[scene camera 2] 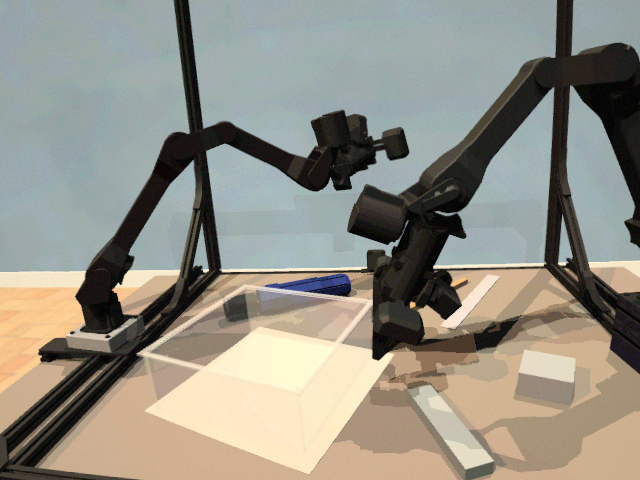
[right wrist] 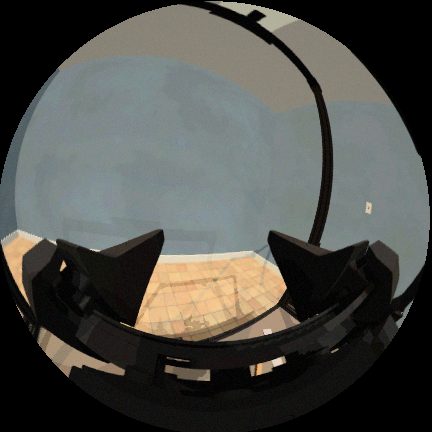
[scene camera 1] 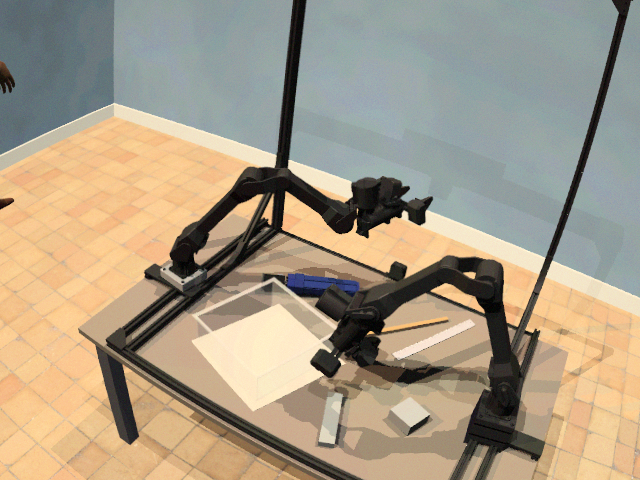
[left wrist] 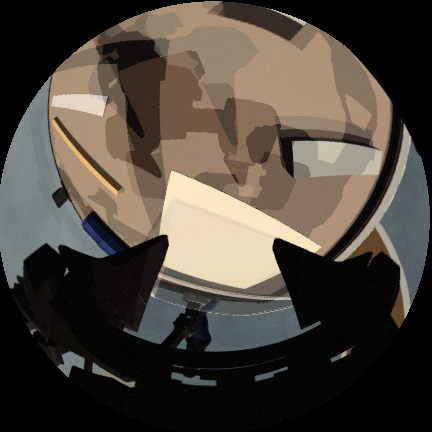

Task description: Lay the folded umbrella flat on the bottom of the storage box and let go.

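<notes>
The folded umbrella (scene camera 1: 323, 284) (scene camera 2: 320, 285) (left wrist: 102, 237), blue with a dark handle, lies on the table behind the storage box. The clear storage box (scene camera 1: 232, 298) (scene camera 2: 219, 374) has a pale rim, is empty, and stands over a cream sheet (scene camera 1: 253, 397) (scene camera 2: 305, 462). My left gripper (scene camera 1: 348, 364) (scene camera 2: 416, 333) (left wrist: 222, 242) is open and empty, pointing down low near the box's right corner, away from the umbrella. My right gripper (scene camera 1: 419, 193) (scene camera 2: 382, 133) (right wrist: 216, 235) is open and empty, high above the back of the table and pointing sideways. The left arm partly hides the umbrella's right end in scene camera 1.
An orange stick (scene camera 1: 416, 324) (scene camera 2: 458, 282) and a white strip (scene camera 1: 434, 339) (scene camera 2: 470, 302) lie right of the box. A long grey-white bar (scene camera 1: 330, 419) (scene camera 2: 450, 431) (left wrist: 335, 159) and a pale block (scene camera 1: 409, 413) (scene camera 2: 546, 376) lie at the front right.
</notes>
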